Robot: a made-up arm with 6 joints.
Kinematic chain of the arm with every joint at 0, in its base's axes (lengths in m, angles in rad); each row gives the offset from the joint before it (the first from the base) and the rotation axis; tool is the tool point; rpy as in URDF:
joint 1: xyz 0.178 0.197 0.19 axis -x
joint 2: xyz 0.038 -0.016 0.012 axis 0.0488 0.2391 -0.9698
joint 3: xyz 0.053 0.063 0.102 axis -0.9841 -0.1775 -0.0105
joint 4: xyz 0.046 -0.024 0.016 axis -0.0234 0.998 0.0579
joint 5: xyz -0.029 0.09 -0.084 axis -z
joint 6: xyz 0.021 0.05 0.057 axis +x
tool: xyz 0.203 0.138 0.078 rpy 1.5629 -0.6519 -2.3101
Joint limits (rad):
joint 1: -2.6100..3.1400
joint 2: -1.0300..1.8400
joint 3: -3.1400..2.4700
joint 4: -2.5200..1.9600
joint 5: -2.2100..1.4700
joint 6: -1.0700..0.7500
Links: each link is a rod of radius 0.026 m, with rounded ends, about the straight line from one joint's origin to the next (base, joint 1, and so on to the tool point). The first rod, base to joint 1, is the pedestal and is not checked.
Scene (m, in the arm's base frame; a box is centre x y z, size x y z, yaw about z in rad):
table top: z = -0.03
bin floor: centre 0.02 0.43 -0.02 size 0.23 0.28 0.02 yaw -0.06
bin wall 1: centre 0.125 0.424 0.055 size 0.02 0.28 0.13 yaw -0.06
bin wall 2: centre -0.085 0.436 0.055 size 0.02 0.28 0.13 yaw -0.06
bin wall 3: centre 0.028 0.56 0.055 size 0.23 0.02 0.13 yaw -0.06
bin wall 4: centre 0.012 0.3 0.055 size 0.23 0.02 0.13 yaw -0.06
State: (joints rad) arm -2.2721 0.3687 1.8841 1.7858 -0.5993 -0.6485
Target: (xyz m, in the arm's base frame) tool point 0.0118 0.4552 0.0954
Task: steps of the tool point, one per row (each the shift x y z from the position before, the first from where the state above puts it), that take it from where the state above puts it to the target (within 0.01 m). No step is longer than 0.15 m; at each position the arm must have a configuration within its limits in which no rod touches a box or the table.
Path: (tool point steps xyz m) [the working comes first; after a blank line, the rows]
Joints at the target: -0.5268 -1.0300 1.3329 1.6516 -1.2166 -0.8970
Straight joint move there: clear.

1: 0.0233 0.0001 0.0021
2: -0.0079 0.0120 0.0059
3: -0.0396 0.0263 -0.0075
4: -0.0664 0.0274 -0.0370
5: -0.0836 0.0044 -0.0690
6: -0.0879 -0.0424 -0.0848

